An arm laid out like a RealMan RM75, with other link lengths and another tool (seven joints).
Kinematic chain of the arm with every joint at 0, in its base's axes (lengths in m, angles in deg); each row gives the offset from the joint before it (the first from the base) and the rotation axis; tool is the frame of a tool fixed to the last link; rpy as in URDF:
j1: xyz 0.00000 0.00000 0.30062 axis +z
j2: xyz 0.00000 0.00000 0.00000 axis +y
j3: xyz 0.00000 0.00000 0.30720 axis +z
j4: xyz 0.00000 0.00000 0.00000 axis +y
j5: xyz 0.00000 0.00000 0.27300 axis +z
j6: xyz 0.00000 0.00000 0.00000 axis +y
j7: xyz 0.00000 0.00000 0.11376 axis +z
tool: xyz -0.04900 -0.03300 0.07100 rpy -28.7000 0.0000 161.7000
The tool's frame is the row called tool.
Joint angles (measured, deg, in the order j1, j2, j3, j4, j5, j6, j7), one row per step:
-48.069 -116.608 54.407 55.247 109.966 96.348 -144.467
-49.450 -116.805 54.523 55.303 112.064 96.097 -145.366
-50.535 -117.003 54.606 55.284 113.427 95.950 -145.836
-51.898 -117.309 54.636 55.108 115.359 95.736 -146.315
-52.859 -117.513 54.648 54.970 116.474 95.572 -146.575
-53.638 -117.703 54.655 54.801 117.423 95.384 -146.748
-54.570 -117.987 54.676 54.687 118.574 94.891 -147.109
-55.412 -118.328 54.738 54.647 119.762 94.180 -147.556
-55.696 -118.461 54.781 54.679 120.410 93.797 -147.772
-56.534 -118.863 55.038 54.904 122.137 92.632 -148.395
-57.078 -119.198 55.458 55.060 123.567 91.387 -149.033
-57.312 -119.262 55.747 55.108 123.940 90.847 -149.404
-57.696 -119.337 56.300 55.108 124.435 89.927 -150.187
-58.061 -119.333 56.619 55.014 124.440 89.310 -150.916
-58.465 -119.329 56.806 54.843 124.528 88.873 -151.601
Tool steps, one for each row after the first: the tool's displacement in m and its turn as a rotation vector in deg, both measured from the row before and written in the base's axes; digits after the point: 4 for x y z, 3 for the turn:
0.0055 0.0032 -0.0022 -0.219 1.961 -0.189
0.0052 0.0023 -0.0021 -0.168 1.238 -0.390
0.0055 0.0027 -0.0033 -0.193 1.678 -0.414
0.0046 0.0019 -0.0021 -0.088 0.945 -0.396
0.0035 0.0016 -0.0021 -0.048 0.787 -0.298
0.0048 0.0024 -0.0027 0.183 0.895 -0.214
0.0046 0.0026 -0.0030 0.379 0.890 -0.068
0.0010 0.0013 -0.0010 0.295 0.522 0.060
0.0043 0.0039 -0.0030 0.934 1.424 -0.036
0.0025 0.0033 -0.0030 0.937 1.248 0.179
0.0017 0.0014 -0.0010 0.362 0.408 0.091
0.0029 0.0020 -0.0019 0.521 0.600 0.317
0.0035 0.0013 -0.0011 0.265 0.053 0.354
0.0031 0.0010 -0.0010 0.126 0.078 0.374

